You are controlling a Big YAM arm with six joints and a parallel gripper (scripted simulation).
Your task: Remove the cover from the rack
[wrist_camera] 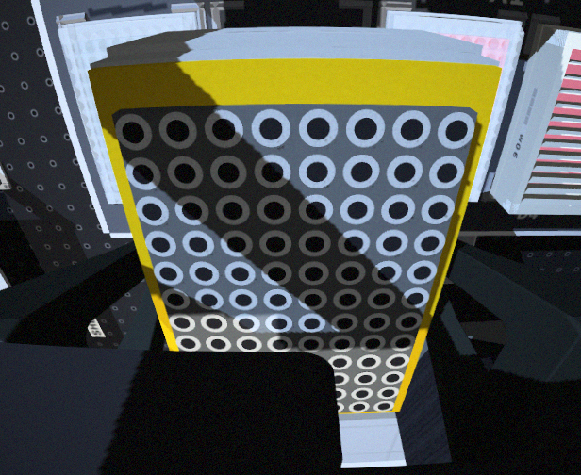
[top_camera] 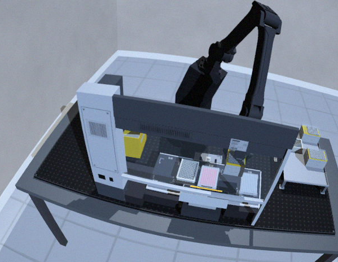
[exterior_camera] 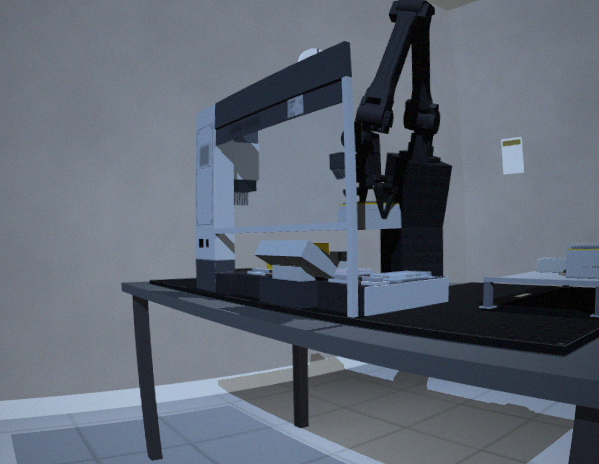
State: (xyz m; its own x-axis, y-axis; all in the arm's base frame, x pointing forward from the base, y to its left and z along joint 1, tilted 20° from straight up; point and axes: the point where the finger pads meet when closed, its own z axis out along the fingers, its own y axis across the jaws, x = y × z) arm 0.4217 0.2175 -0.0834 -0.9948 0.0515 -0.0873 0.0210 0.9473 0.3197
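My hand is 140 mm above the pink plate and 100 mm to the left of it. Round my hand: tip rack (10 mm to the left, 10 mm ahead, 10 mm above); then reservoir W06 (200 mm to the right, 140 mm below); then clear plate (140 mm below, 100 mm to the left, 10 mm ahead).
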